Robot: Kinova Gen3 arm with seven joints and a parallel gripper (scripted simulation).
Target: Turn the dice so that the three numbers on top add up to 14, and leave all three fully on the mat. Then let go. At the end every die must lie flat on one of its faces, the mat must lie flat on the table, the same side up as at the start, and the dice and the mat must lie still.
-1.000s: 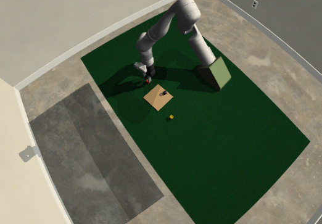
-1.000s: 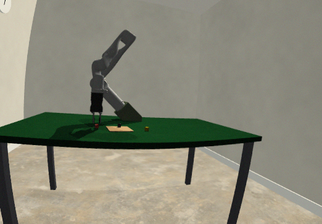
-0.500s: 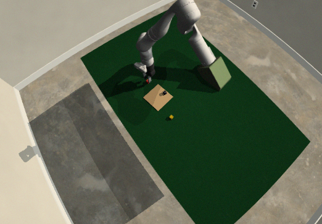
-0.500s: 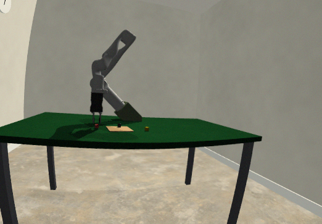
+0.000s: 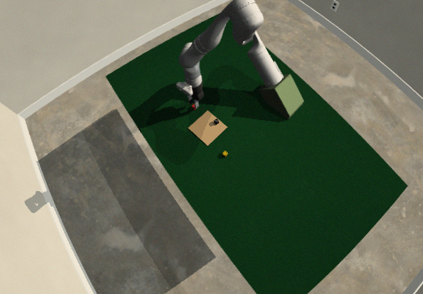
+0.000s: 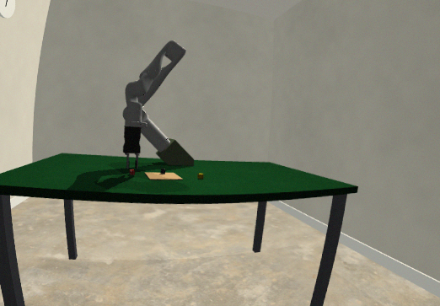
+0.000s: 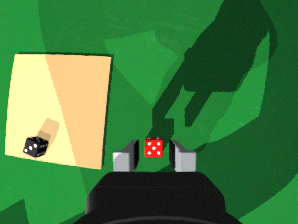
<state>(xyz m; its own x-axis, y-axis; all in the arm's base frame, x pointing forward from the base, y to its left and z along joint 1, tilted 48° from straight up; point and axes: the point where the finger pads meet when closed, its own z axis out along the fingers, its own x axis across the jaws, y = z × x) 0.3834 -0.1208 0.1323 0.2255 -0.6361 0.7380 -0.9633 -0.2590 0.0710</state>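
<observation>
My hand is 40 mm above the red die. The rest, counted from my hand: black die 140 mm to the left, 40 mm behind, 30 mm below; then yellow die 300 mm to the left, 40 mm below, 40 mm ahead; then tan mat 140 mm to the left, 40 mm below, 20 mm ahead.
</observation>
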